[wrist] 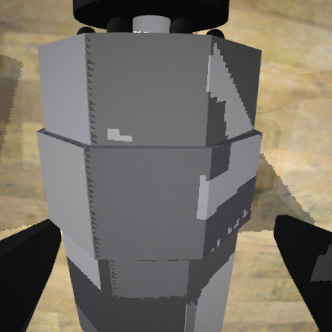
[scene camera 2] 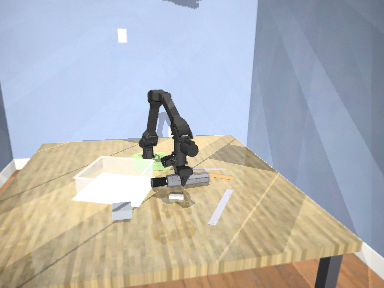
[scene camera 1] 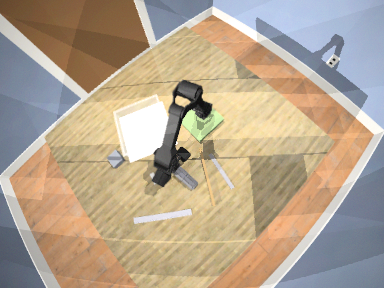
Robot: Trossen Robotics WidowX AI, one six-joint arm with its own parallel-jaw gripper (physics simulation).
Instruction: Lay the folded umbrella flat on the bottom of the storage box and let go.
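Seen in the pictures: gripper, between the fingertips: (wrist: 168,228) (scene camera 2: 180,182); arm's base, origin of its link: (scene camera 2: 148,156) (scene camera 1: 202,112).
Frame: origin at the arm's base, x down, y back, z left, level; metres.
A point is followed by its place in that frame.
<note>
The folded umbrella (scene camera 1: 187,180) {z 0.175, x -0.017, y -0.331 m} (scene camera 2: 201,178) {z 0.178, x 0.000, y -0.351 m} (wrist: 150,200) {z 0.051, x -0.024, y -0.325 m} has a grey faceted body and a black handle. It lies on the table beside the storage box, with the handle end towards the box in scene camera 2. My gripper (scene camera 2: 185,179) {z 0.084, x 0.020, y -0.319 m} (wrist: 168,228) {z 0.084, x 0.020, y -0.319 m} is open and low over the umbrella. In the wrist view its fingers stand on either side of the grey body, with gaps, and the black end is at the top. The storage box (scene camera 1: 142,132) {z -0.201, x 0.029, y -0.296 m} (scene camera 2: 112,190) {z -0.227, x -0.021, y -0.396 m} has a white bottom and pale, see-through walls. My arm hides part of the umbrella in scene camera 1.
A green block (scene camera 1: 201,131) (scene camera 2: 141,162) is by the arm's base. A grey block (scene camera 1: 115,158) {z -0.199, x -0.003, y -0.499 m} (scene camera 2: 122,211) {z -0.205, x 0.000, y -0.536 m} stands near the box. A small white block (scene camera 2: 176,196) {z 0.028, x 0.021, y -0.446 m} lies near the umbrella. A wooden stick (scene camera 1: 207,177) {z 0.238, x 0.021, y -0.255 m} and two pale strips (scene camera 1: 222,172) {z 0.281, x 0.031, y -0.186 m} (scene camera 1: 162,216) {z 0.191, x 0.031, y -0.550 m} lie on the table.
</note>
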